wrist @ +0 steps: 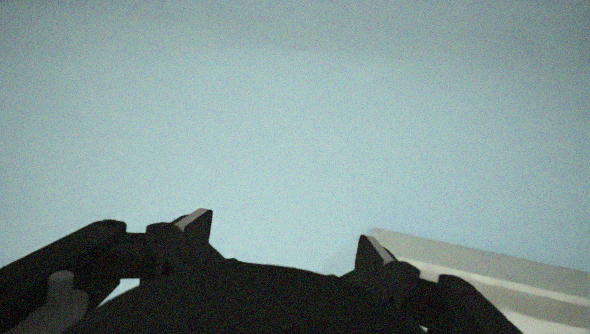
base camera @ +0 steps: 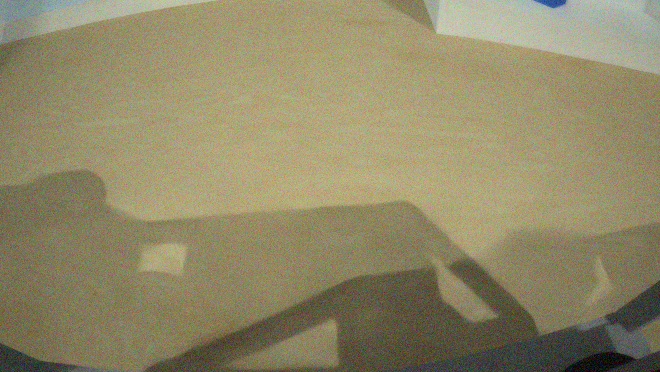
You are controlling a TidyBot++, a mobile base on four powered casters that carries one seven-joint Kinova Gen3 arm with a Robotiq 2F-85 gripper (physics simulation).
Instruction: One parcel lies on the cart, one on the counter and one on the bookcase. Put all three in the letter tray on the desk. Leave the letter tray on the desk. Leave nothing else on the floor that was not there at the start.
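Places are measured from the arm's base along level axes (x back, y right, z up), in metres.
Pixels of known places: gripper, fingertip midpoint: [wrist: 284, 238].
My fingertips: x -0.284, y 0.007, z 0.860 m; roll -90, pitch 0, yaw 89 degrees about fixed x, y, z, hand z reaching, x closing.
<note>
Behind a point stands the place of what it marks.
My gripper [wrist: 284, 238] @[x -0.284, y 0.007, z 0.860 m] is open and empty, with its fingers wide apart in front of the pale blue wall. A pale, box-like unit, which looks like the bookcase [base camera: 495, 30] @[x -0.833, y 0.450, z -0.365 m] [wrist: 510, 267] @[x -0.917, y 0.720, z 0.663 m], shows in part at the top right of the base view and at the lower right of the wrist view, behind and beyond the right finger. No parcel can be made out for certain. The letter tray, the desk, the cart and the counter do not show in either view.
A small part of a blue object [base camera: 552, 2] @[x -0.866, y 0.624, z -0.282 m] shows inside the white unit at the top edge of the base view. The wooden floor [base camera: 300, 125] @[x -0.532, y -0.015, z -0.397 m] carries shadows of the robot. A pale blue wall [wrist: 300, 125] @[x -1.222, y 0.026, z 0.998 m] with a white skirting [base camera: 65, 22] @[x -1.390, y -0.983, z -0.370 m] stands at the far left.
</note>
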